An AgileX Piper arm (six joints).
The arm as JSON. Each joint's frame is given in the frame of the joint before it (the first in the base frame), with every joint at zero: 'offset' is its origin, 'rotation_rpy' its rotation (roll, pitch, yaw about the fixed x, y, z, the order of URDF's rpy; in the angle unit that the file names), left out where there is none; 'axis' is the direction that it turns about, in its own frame. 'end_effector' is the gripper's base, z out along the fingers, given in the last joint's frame.
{
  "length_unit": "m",
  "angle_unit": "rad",
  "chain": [
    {
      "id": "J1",
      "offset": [
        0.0,
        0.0,
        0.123
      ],
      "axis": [
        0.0,
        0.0,
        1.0
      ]
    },
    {
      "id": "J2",
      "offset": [
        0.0,
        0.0,
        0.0
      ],
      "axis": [
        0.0,
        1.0,
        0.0
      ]
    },
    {
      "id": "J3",
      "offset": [
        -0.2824,
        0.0,
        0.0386
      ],
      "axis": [
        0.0,
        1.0,
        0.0
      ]
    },
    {
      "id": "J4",
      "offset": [
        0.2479,
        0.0,
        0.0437
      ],
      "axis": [
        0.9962,
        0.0,
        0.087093
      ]
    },
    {
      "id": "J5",
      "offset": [
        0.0,
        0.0,
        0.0
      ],
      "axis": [
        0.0,
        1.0,
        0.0
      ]
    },
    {
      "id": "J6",
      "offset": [
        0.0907,
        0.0,
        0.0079
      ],
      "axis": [
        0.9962,
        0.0,
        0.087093
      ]
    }
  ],
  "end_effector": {
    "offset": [
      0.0,
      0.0,
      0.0
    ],
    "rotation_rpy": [
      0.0,
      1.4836,
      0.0
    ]
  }
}
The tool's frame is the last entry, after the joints.
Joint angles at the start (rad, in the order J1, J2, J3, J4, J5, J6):
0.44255 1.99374 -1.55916 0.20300 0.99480 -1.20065
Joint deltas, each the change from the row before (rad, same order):
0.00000 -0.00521 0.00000 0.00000 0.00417 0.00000
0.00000 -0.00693 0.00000 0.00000 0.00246 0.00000
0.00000 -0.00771 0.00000 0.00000 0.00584 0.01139
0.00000 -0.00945 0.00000 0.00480 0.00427 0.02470
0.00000 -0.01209 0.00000 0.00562 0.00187 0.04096
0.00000 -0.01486 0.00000 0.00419 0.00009 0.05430
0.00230 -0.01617 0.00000 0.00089 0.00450 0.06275
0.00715 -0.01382 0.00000 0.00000 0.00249 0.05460
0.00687 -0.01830 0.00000 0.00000 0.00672 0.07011
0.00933 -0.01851 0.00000 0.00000 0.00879 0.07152
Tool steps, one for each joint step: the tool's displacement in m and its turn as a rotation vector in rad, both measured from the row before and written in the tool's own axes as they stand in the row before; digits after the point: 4 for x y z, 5 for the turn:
-0.0002 0.0005 -0.0022 0.00066 -0.00087 -0.00088
-0.0004 0.0004 -0.0029 0.00376 -0.00227 -0.00118
-0.0003 0.0007 -0.0032 0.00129 -0.00140 0.01008
-0.0008 0.0008 -0.0039 0.00265 -0.00661 0.02562
-0.0011 0.0008 -0.0050 0.00653 -0.00968 0.04179
-0.0012 0.0008 -0.0062 0.01044 -0.01125 0.05382
-0.0016 0.0017 -0.0066 0.00769 -0.00824 0.05807
-0.0028 0.0028 -0.0052 0.00595 -0.00819 0.04532
-0.0026 0.0034 -0.0071 0.00528 -0.00906 0.06028
-0.0028 0.0045 -0.0070 0.00232 -0.00841 0.05936

